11 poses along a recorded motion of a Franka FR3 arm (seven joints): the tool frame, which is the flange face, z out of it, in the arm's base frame.
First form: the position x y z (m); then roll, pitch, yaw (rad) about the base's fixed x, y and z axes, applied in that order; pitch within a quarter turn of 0, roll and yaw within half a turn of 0.
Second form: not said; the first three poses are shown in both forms.
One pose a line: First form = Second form
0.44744 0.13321 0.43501 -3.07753 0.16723 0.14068 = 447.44 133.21 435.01 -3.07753 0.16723 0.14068
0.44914 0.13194 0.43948 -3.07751 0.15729 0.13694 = 449.14 131.94 439.48 -3.07751 0.15729 0.13694
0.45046 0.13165 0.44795 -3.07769 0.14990 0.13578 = 450.46 131.65 447.95 -3.07769 0.14990 0.13578
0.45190 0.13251 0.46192 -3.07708 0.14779 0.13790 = 451.90 132.51 461.92 -3.07708 0.14779 0.13790
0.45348 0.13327 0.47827 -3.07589 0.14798 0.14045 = 453.48 133.27 478.27 -3.07589 0.14798 0.14045
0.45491 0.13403 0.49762 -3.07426 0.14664 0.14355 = 454.91 134.03 497.62 -3.07426 0.14664 0.14355
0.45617 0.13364 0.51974 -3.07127 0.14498 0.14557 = 456.17 133.64 519.74 -3.07127 0.14498 0.14557
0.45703 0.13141 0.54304 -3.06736 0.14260 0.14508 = 457.03 131.41 543.04 -3.06736 0.14260 0.14508
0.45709 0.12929 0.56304 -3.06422 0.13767 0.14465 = 457.09 129.29 563.04 -3.06422 0.13767 0.14465
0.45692 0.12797 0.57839 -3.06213 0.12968 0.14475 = 456.92 127.97 578.39 -3.06213 0.12968 0.14475
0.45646 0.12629 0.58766 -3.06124 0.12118 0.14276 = 456.46 126.29 587.66 -3.06124 0.12118 0.14276
